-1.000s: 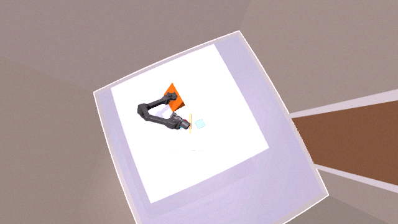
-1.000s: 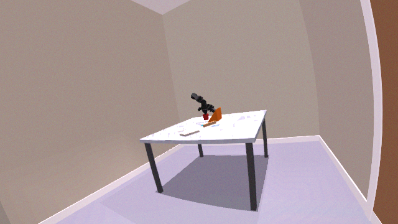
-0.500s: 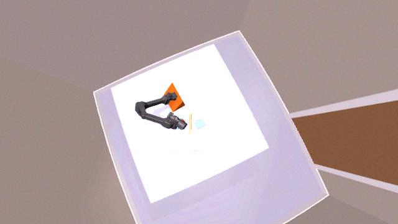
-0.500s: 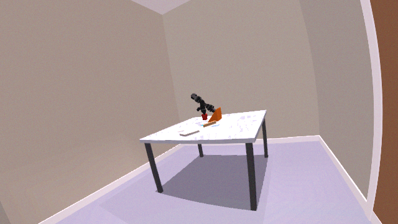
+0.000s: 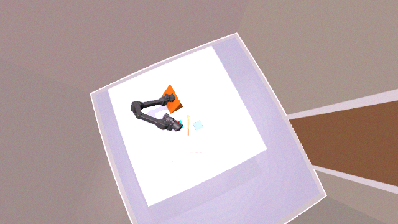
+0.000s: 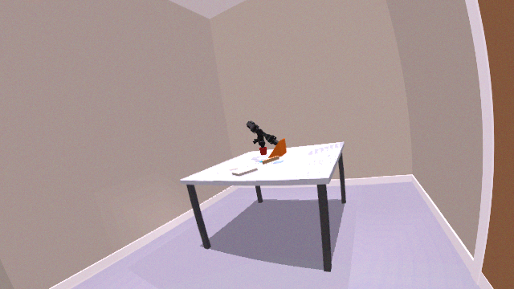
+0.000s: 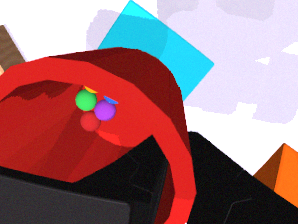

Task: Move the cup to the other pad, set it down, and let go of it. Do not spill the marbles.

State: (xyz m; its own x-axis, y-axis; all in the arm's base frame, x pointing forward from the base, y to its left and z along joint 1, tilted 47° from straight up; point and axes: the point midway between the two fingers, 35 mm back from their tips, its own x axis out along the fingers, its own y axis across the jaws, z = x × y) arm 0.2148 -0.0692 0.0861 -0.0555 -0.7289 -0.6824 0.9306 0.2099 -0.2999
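The wooden bar lies 8 cm ahead of my gripper tip, 9 cm to the left of it and 9 cm below it. From my gripper tip the other things lie so: pale blue pad: 13 cm ahead, 17 cm to the left, 11 cm below; then red cup: 3 cm ahead, 1 cm to the left; then flat white block: 42 cm ahead, 4 cm to the right, 9 cm below.
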